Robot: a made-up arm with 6 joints. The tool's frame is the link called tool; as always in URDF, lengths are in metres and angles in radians. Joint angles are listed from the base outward. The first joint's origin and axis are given. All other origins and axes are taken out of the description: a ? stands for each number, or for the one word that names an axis. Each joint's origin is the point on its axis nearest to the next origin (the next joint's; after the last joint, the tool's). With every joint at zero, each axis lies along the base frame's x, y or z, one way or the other. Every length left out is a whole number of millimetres.
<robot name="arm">
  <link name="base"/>
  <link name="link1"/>
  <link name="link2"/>
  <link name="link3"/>
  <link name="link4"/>
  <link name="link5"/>
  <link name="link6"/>
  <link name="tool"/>
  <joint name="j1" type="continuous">
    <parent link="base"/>
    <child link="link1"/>
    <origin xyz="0 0 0.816" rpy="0 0 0"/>
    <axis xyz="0 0 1"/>
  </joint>
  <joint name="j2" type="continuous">
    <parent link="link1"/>
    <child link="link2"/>
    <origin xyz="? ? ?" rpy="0 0 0"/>
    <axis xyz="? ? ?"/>
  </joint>
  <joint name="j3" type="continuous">
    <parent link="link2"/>
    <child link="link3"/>
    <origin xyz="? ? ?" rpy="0 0 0"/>
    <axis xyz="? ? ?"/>
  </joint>
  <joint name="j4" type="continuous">
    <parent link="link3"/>
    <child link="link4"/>
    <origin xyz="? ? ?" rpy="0 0 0"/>
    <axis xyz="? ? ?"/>
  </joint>
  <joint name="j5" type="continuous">
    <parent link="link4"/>
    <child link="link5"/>
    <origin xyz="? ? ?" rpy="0 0 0"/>
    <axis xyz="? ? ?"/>
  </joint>
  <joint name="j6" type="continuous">
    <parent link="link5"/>
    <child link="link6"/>
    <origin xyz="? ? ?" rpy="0 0 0"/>
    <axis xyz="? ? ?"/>
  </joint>
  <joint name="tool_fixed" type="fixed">
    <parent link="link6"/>
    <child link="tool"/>
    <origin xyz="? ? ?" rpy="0 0 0"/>
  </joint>
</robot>
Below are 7 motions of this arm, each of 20 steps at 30 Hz.
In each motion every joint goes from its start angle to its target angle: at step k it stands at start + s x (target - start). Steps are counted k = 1, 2, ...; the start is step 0. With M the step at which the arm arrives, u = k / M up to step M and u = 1 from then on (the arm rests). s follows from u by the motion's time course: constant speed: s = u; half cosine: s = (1 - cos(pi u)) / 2; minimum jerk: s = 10 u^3 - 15 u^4 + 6 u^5.
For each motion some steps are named. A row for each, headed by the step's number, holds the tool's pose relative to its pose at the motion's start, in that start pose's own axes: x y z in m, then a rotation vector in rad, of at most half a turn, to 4 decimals.
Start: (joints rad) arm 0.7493 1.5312 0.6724 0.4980 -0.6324 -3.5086
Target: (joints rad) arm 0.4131 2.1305 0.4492 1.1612 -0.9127 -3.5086
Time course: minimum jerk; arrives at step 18
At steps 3, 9, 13, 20:
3: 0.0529 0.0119 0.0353 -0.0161 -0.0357 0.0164
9: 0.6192 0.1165 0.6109 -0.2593 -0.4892 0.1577
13: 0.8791 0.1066 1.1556 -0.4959 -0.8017 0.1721
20: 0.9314 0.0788 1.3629 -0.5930 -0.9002 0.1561

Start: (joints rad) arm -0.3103 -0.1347 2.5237 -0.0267 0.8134 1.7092
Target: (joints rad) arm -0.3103 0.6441 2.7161 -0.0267 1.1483 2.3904
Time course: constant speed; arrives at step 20
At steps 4, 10, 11, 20:
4: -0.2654 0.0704 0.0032 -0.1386 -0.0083 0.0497
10: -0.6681 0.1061 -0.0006 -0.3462 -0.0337 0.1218
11: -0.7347 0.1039 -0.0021 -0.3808 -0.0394 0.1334
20: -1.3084 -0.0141 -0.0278 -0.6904 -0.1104 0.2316

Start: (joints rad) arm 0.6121 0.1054 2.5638 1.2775 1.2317 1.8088
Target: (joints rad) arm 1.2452 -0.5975 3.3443 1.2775 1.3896 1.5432
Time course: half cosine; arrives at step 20
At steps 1, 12, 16, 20:
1: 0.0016 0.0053 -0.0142 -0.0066 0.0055 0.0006
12: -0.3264 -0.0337 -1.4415 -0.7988 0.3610 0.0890
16: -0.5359 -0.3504 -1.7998 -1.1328 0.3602 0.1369
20: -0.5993 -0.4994 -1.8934 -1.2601 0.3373 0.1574

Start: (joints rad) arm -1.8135 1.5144 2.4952 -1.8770 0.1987 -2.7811
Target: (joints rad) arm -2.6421 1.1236 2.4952 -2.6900 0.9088 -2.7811
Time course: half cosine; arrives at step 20
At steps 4, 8, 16, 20:
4: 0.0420 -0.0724 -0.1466 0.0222 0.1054 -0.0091
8: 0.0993 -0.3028 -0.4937 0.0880 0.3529 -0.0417
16: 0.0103 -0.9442 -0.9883 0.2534 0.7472 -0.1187
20: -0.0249 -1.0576 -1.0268 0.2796 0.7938 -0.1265

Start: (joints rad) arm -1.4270 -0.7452 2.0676 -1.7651 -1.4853 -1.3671
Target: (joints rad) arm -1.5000 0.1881 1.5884 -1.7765 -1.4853 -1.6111
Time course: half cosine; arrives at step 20
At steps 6, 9, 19, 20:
6: -0.0920 -0.2150 0.5110 0.3370 -0.0364 0.0376
9: -0.2053 -0.5753 0.9718 0.6887 -0.0775 0.0813
19: -0.5501 -1.9915 1.5813 1.6137 -0.2014 0.2308
20: -0.5538 -2.0086 1.5819 1.6236 -0.2029 0.2327

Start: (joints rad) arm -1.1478 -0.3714 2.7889 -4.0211 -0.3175 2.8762
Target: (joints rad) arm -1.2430 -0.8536 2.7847 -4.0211 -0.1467 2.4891
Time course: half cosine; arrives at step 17
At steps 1, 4, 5, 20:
1: 0.0044 0.0067 0.0004 0.0044 0.0004 0.0035
4: 0.0640 0.1039 0.0069 0.0680 0.0076 0.0532
5: 0.0949 0.1597 0.0114 0.1033 0.0127 0.0809
20: 0.3168 0.8666 0.1197 0.5033 0.1245 0.3996

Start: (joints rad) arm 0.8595 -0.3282 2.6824 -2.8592 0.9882 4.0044
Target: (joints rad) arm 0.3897 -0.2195 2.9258 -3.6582 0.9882 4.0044
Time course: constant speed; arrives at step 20
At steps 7, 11, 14, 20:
7: -0.1288 0.1568 0.1951 0.0139 -0.2763 0.1444
11: -0.2135 0.2557 0.2871 0.0149 -0.4266 0.2463
14: -0.2815 0.3329 0.3459 0.0128 -0.5344 0.3319
20: -0.4273 0.4921 0.4354 0.0023 -0.7347 0.5258

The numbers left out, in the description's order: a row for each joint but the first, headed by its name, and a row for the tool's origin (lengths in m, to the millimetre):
j2: xyz 0.13 0 0, axis 0 1 0
j3: xyz 0 0 1.112, axis 0 -1 0
j4: xyz 1.257 0 0.187, axis -1 0 0
j5: xyz 0 0 0, axis 0 -1 0
j6: xyz 0.107 0 0, axis -1 0 0
tool: xyz 0 0 0

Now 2 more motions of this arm.
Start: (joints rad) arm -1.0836 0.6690 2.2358 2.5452 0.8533 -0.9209
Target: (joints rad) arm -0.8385 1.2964 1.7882 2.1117 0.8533 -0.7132
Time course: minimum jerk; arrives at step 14
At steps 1, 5, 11, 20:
1: 0.0036 0.0054 0.0003 0.0023 -0.0021 0.0021
5: 0.2394 0.4233 0.0725 0.1742 -0.1537 0.1534
11: 0.4633 1.6245 0.7532 0.6793 -0.5377 0.5625
20: 0.4426 1.7344 0.8517 0.7308 -0.5708 0.6051

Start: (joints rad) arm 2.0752 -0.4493 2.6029 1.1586 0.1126 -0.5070
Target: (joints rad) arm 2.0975 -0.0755 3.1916 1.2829 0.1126 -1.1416
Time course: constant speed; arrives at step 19
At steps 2, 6, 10, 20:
2: -0.0424 -0.0062 0.0089 0.0515 -0.0162 -0.0138
6: -0.1314 -0.0204 0.0310 0.1544 -0.0506 -0.0387
10: -0.2255 -0.0371 0.0586 0.2568 -0.0877 -0.0601
20: -0.4535 -0.0838 0.1413 0.4855 -0.1801 -0.0941

